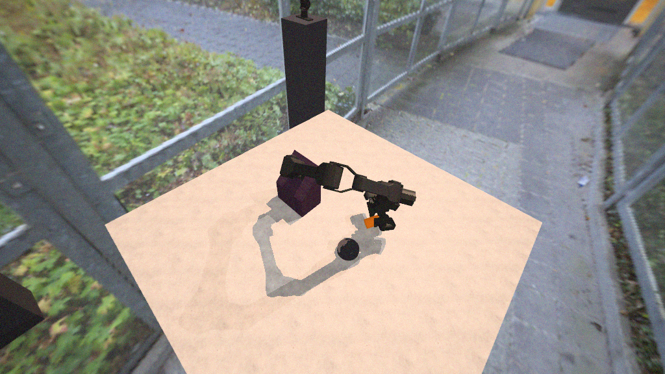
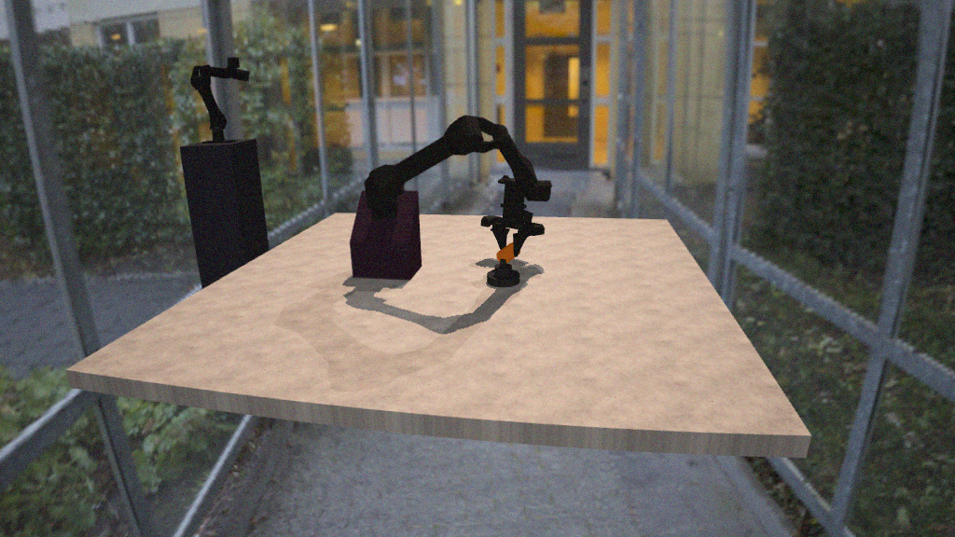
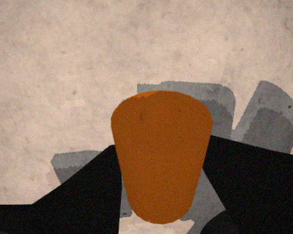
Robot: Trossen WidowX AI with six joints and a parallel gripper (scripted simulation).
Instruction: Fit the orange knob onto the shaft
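My gripper tip is 10 mm past the pedestal, 160 mm to the left of it and 10 mm below it. Round my gripper tip: orange knob (10 mm above).
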